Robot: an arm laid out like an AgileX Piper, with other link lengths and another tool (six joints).
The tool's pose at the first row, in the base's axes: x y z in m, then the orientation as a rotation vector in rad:
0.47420 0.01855 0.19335 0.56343 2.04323 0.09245
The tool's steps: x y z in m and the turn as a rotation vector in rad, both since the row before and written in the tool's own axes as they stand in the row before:
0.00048 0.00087 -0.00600 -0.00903 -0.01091 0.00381
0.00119 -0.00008 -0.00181 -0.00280 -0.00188 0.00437
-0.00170 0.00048 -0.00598 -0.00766 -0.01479 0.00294
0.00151 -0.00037 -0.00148 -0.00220 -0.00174 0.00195
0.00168 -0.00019 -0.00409 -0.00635 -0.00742 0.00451
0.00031 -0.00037 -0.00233 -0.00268 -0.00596 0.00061
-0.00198 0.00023 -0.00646 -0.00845 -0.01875 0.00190
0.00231 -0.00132 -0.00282 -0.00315 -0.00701 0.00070
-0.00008 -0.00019 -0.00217 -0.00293 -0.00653 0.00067
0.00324 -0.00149 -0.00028 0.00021 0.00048 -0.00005
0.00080 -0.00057 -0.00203 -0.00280 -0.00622 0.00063
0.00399 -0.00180 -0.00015 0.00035 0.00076 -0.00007
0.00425 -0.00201 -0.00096 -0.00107 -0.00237 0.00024
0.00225 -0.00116 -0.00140 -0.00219 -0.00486 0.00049
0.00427 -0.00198 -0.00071 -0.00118 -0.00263 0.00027
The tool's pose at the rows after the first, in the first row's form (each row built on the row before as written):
0.46928 0.02050 0.19634 0.56109 2.03027 0.10062
0.46724 0.02123 0.19628 0.56369 2.02687 0.10550
0.46302 0.02186 0.20083 0.56112 2.01055 0.11052
0.46104 0.02242 0.20022 0.56161 2.00801 0.11338
0.45682 0.02362 0.20080 0.56179 1.99862 0.12021
0.45457 0.02378 0.20155 0.56045 1.99225 0.12144
0.44979 0.02411 0.20632 0.55618 1.97220 0.12529
0.44607 0.02438 0.20527 0.55458 1.96471 0.12670
0.44413 0.02451 0.20625 0.55311 1.95773 0.12802
0.44229 0.02464 0.20319 0.55321 1.95824 0.12793
0.44004 0.02480 0.20324 0.55179 1.95159 0.12919
0.43798 0.02496 0.19938 0.55198 1.95240 0.12903
0.43505 0.02517 0.19559 0.55144 1.94987 0.12951
0.43268 0.02533 0.19394 0.55033 1.94467 0.13049
0.43000 0.02553 0.19001 0.54974 1.94186 0.13102

